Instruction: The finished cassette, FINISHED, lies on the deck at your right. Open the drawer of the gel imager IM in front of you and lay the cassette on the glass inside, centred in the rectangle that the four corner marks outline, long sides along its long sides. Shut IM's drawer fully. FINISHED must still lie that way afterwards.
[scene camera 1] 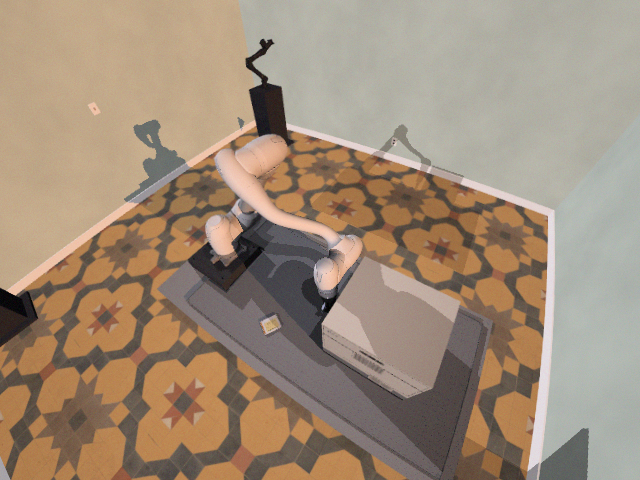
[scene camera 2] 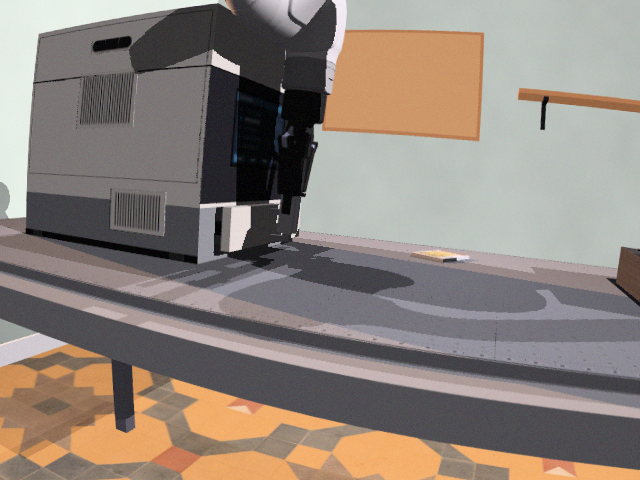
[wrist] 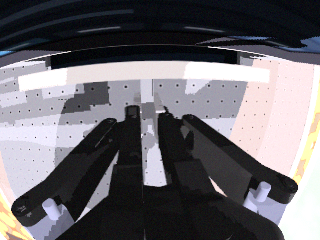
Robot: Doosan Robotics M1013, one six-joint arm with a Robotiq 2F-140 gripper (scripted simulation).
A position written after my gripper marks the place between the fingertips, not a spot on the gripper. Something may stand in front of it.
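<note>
My gripper (scene camera 2: 286,232) is visible; the gel imager IM (scene camera 1: 393,330) is visible. The wrist view shows both my gripper (wrist: 146,103) and the gel imager IM (wrist: 271,37).
</note>
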